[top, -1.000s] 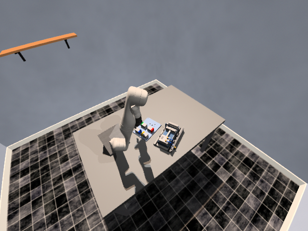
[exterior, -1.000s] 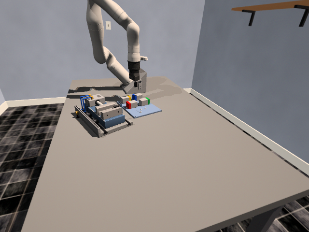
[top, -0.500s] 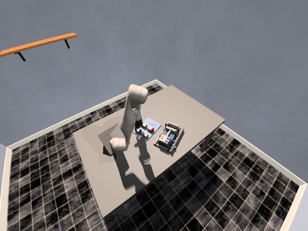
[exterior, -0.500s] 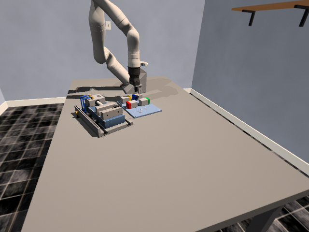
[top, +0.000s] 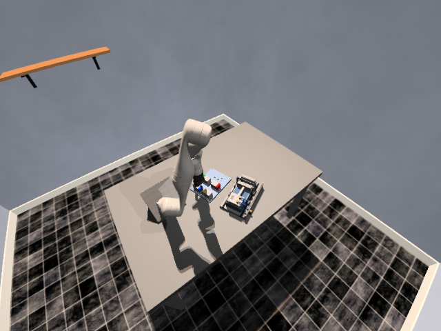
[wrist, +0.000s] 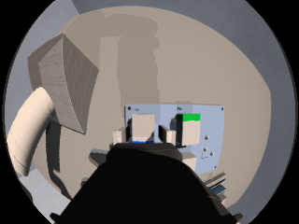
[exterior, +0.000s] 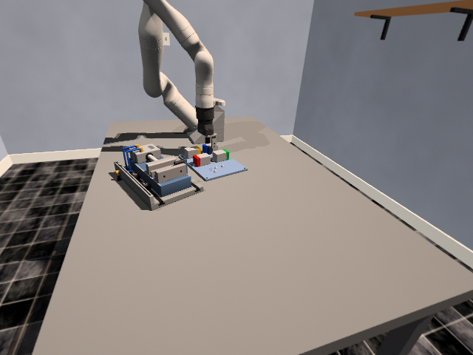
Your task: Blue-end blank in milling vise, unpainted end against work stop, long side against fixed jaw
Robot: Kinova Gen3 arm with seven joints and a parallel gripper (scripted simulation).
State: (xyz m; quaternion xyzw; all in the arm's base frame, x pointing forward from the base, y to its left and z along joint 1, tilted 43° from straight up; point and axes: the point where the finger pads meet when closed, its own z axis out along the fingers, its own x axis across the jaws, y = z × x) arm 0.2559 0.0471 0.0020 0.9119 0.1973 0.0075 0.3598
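Now: the blue-ended blank 30 mm below my hand. From my hand the other things lie so: yellow-ended blank: 30 mm ahead, 80 mm to the right, 30 mm below; light blue plate: 100 mm ahead, 10 mm to the right, 50 mm below; green-ended blank: 80 mm ahead, 30 mm to the left, 30 mm below.
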